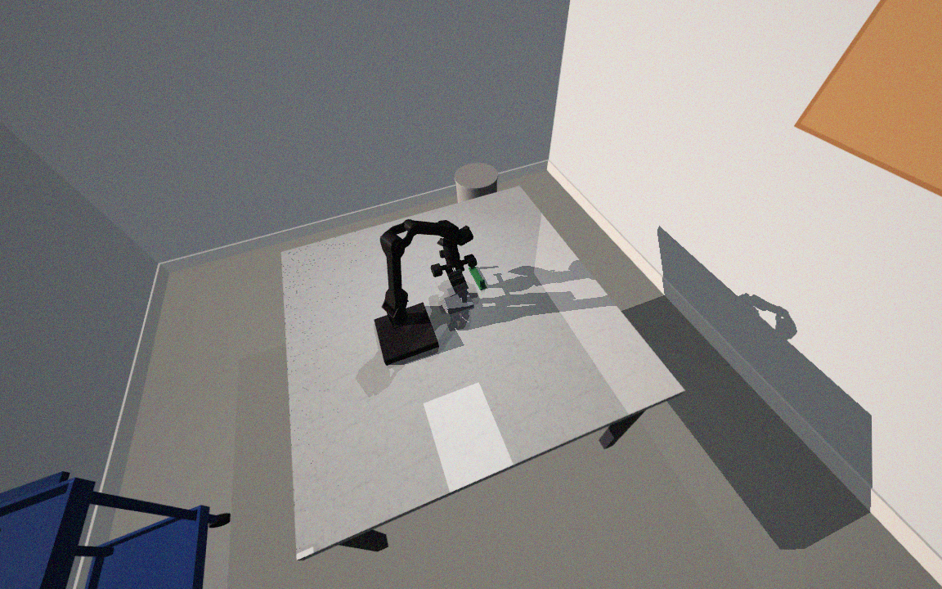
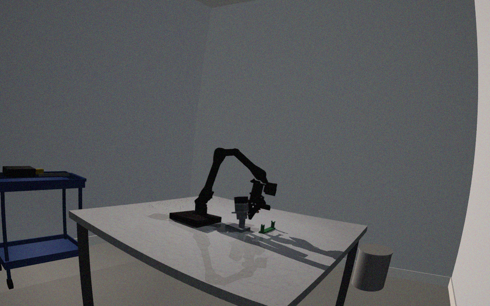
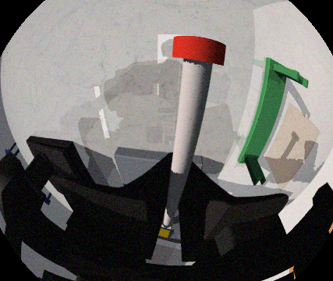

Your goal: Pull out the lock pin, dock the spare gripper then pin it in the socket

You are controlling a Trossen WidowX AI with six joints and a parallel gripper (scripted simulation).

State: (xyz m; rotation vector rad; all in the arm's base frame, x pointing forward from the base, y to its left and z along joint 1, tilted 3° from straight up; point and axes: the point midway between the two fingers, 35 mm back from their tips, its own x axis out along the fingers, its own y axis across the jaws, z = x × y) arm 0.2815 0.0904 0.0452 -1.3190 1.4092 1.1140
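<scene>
Right now the mount is 80 mm to the right of my gripper tip and 20 mm behind it. Also, from my gripper tip: spare gripper 80 mm to the right, 80 mm above, 10 mm behind; then green rack 100 mm ahead, 30 mm to the left, 20 mm below.
</scene>
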